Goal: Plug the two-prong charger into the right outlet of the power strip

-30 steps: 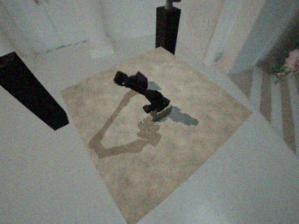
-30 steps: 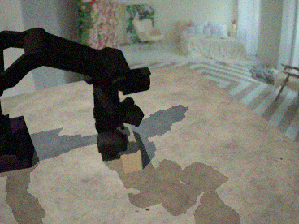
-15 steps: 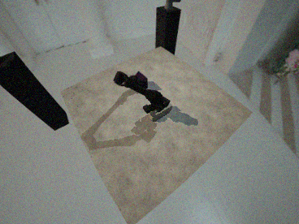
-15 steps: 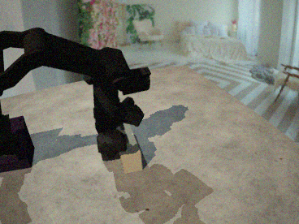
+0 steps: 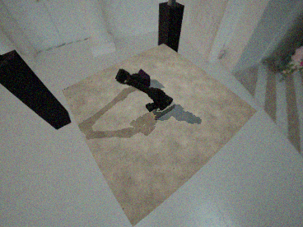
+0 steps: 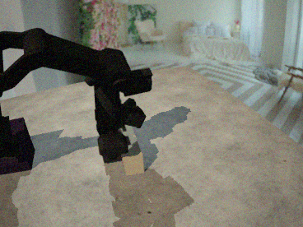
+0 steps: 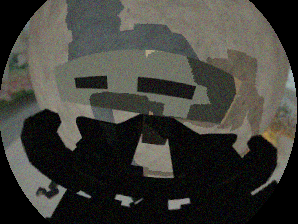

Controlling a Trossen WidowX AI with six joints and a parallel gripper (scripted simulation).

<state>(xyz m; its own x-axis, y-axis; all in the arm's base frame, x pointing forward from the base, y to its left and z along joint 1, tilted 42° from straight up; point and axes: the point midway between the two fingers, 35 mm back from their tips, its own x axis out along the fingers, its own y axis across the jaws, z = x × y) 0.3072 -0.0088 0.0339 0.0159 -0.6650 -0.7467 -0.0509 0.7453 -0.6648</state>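
My gripper tip is now 20 mm short of the charger and 10 mm below it.
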